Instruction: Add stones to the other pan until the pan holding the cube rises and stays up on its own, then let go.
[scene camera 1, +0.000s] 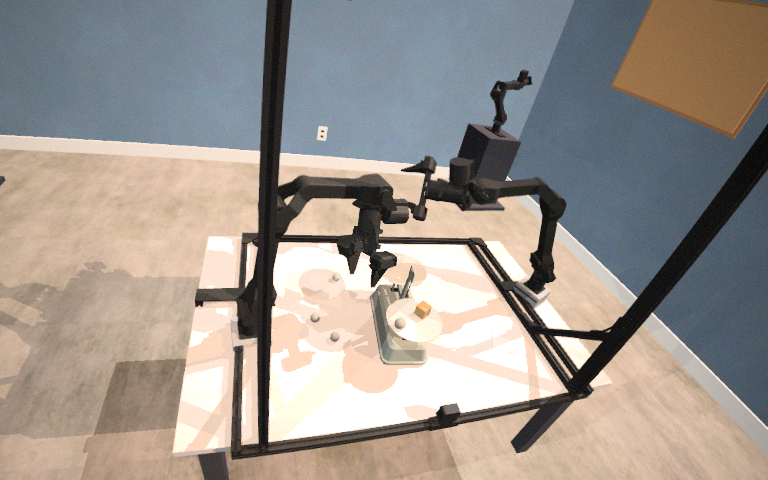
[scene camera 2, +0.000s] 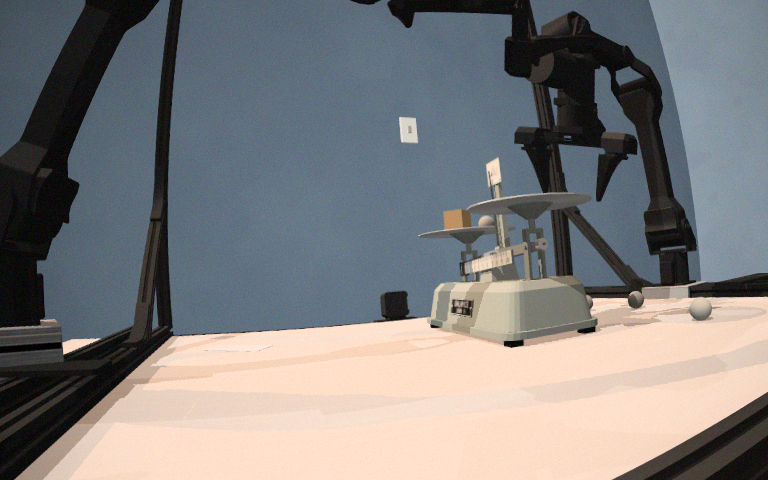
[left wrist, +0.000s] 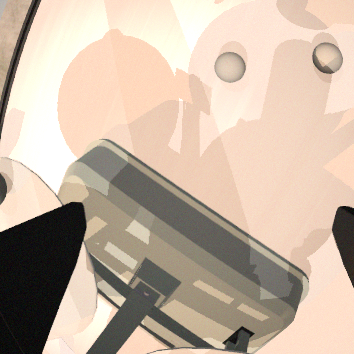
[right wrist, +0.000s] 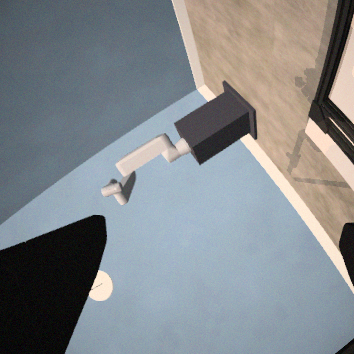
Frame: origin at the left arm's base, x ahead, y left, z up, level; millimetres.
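Where they show: left gripper, between the fingertips: (scene camera 1: 361, 280) (left wrist: 215, 218); right gripper, between the fingertips: (scene camera 1: 397, 184) (right wrist: 230, 233); left arm's base, origin of its link: (scene camera 1: 250, 328) (scene camera 2: 675, 284); right arm's base, origin of its link: (scene camera 1: 534, 286) (scene camera 2: 5, 325).
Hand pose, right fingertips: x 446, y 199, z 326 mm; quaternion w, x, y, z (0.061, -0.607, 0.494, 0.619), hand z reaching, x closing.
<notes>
Things, the pixels of their centre, and the offset from my right fingertips. "spot": a spot on its surface instead. Level surfaces: height alone.
- balance, middle of its body: (left wrist: 128, 315) (scene camera 2: 496, 244) (scene camera 1: 405, 300) dz -231, dx -31, dy -258 mm
- orange cube, middle of its body: (scene camera 2: 457, 221) (scene camera 1: 422, 310) dz -188, dx -26, dy -337 mm
- grey stone, middle of its body: (scene camera 2: 486, 224) (scene camera 1: 399, 323) dz -190, dx -107, dy -366 mm
- table, height of its surface: dz -347 mm
- small black box, a spot on its surface: (scene camera 2: 394, 304) spot: dz -316, dx -23, dy -551 mm
The balance (scene camera 1: 402, 354) (scene camera 2: 546, 311) (left wrist: 200, 240) stands mid-table. Its near pan (scene camera 1: 423, 332) in scene camera 1 bears the orange cube (scene camera 1: 422, 309) (scene camera 2: 457, 218) and a grey stone (scene camera 1: 399, 323) (scene camera 2: 485, 220). The other pan (scene camera 2: 529, 202) shows no stone above its rim; I cannot tell whether the pans are level. Loose stones (scene camera 1: 335, 276) (scene camera 1: 314, 317) (scene camera 1: 334, 336) (scene camera 2: 700, 308) (scene camera 2: 635, 299) (left wrist: 230, 67) (left wrist: 327, 58) lie on the table. My left gripper (scene camera 1: 364, 277) (scene camera 2: 573, 195) (left wrist: 215, 218) is open and empty beside the balance. My right gripper (scene camera 1: 412, 191) (right wrist: 230, 233) is open and empty, raised behind it.
The black frame (scene camera 1: 339, 443) runs around the table (scene camera 1: 317, 396), with tall posts (scene camera 1: 271, 141) at its sides. A small black box (scene camera 1: 448, 414) (scene camera 2: 394, 304) sits on its front rail in scene camera 1. A dark pedestal (scene camera 1: 490, 152) (right wrist: 215, 125) with another small arm stands beyond the table.
</notes>
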